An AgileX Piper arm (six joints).
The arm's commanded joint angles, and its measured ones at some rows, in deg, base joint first. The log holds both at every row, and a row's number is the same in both.
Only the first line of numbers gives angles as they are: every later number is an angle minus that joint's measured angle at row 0.
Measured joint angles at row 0:
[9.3 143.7 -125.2 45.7 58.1 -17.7]
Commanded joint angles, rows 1 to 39:
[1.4 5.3 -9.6 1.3 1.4 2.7]
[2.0 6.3 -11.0 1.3 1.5 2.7]
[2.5 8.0 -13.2 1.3 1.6 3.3]
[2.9 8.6 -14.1 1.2 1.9 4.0]
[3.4 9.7 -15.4 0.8 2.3 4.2]
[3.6 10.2 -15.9 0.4 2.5 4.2]
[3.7 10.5 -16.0 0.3 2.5 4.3]
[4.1 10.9 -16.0 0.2 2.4 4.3]
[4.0 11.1 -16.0 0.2 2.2 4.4]
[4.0 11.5 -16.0 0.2 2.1 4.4]
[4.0 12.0 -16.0 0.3 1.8 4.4]
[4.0 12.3 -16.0 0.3 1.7 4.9]
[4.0 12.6 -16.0 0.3 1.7 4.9]
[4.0 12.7 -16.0 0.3 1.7 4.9]
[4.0 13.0 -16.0 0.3 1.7 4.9]
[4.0 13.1 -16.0 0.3 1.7 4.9]
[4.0 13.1 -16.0 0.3 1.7 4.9]
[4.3 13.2 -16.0 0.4 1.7 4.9]
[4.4 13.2 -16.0 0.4 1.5 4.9]
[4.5 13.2 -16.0 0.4 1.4 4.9]
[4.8 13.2 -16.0 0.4 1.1 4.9]
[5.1 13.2 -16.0 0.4 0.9 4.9]
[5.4 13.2 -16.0 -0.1 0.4 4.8]
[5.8 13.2 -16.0 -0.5 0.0 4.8]
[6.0 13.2 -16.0 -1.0 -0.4 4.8]
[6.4 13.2 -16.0 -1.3 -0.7 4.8]
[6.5 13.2 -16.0 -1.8 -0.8 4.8]
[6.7 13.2 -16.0 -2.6 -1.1 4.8]
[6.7 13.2 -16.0 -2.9 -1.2 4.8]
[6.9 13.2 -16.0 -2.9 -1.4 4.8]
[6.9 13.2 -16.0 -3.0 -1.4 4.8]
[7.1 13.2 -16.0 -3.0 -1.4 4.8]
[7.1 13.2 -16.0 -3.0 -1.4 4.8]
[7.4 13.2 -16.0 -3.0 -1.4 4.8]
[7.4 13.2 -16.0 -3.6 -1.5 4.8]
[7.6 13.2 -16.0 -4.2 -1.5 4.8]
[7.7 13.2 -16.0 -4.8 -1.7 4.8]
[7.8 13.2 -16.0 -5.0 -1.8 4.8]
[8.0 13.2 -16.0 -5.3 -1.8 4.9]
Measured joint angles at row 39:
[7.3 13.3 -15.4 -3.9 -1.0 5.0]
